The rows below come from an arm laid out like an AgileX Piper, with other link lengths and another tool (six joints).
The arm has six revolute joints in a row. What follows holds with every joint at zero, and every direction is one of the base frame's. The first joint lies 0.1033 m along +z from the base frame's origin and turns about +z. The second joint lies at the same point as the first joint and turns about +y. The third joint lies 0.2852 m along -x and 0.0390 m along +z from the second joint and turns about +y. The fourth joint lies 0.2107 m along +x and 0.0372 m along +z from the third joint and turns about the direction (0.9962, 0, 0.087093). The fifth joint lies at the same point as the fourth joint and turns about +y. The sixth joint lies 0.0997 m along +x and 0.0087 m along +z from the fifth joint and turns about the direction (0.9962, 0, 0.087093). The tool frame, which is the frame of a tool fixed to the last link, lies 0.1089 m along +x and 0.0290 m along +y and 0.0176 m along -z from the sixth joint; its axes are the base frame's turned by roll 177.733, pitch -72.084 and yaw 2.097 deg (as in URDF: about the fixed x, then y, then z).
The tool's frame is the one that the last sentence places.
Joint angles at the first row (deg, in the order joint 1, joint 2, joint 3, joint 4, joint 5, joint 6):
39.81 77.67 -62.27 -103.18 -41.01 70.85
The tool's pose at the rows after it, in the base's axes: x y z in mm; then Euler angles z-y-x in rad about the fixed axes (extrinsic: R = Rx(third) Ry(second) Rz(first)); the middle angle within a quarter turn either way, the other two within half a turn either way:
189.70, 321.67, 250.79, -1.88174, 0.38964, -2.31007
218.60, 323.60, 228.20, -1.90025, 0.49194, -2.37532
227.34, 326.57, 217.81, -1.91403, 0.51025, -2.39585
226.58, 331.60, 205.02, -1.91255, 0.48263, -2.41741
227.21, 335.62, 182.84, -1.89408, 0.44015, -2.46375
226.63, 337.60, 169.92, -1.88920, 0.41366, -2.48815
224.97, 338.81, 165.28, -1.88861, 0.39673, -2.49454
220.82, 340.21, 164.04, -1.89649, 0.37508, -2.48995
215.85, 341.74, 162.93, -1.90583, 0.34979, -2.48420
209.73, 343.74, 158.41, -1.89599, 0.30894, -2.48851
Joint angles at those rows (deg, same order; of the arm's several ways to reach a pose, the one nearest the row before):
42.44 82.04 -62.27 -102.95 -31.68 63.91
43.25 85.60 -62.27 -102.59 -24.92 58.03
43.43 87.60 -62.53 -101.40 -23.59 54.82
43.80 89.59 -62.55 -100.82 -24.12 53.91
43.80 92.72 -62.44 -100.82 -24.94 53.67
43.80 94.53 -62.36 -100.81 -25.59 53.32
43.80 95.22 -62.36 -100.82 -26.24 53.32
43.80 95.45 -62.36 -100.82 -27.49 53.32
43.80 95.69 -62.36 -100.82 -28.96 53.32
43.80 96.45 -62.36 -100.97 -30.68 54.42

